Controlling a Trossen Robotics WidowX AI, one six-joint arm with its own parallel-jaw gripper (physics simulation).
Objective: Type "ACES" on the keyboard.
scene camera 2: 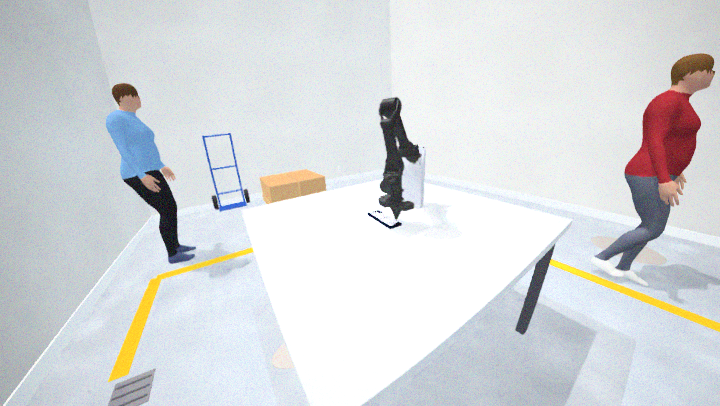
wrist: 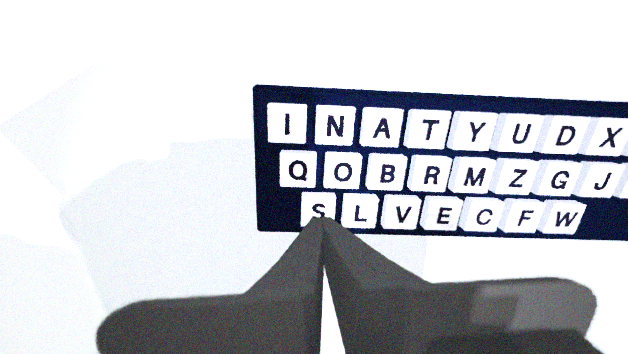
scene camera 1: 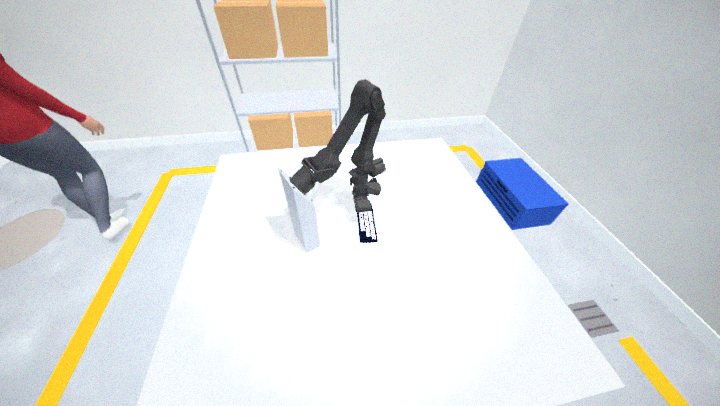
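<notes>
The dark blue keyboard with white letter keys lies on the table. In the wrist view the A key is in the top row. The C key, the E key and the S key are in the bottom row, S at its left end. My gripper is shut and empty, pointing down. Its tips overlap the lower part of the S key in the wrist view; whether they touch or press it I cannot tell. In scene camera 1 the arm hides the keyboard's far end.
A white upright panel stands on the table beside the arm's base. A blue box, a shelf rack and two people, in red and light blue, are off the table.
</notes>
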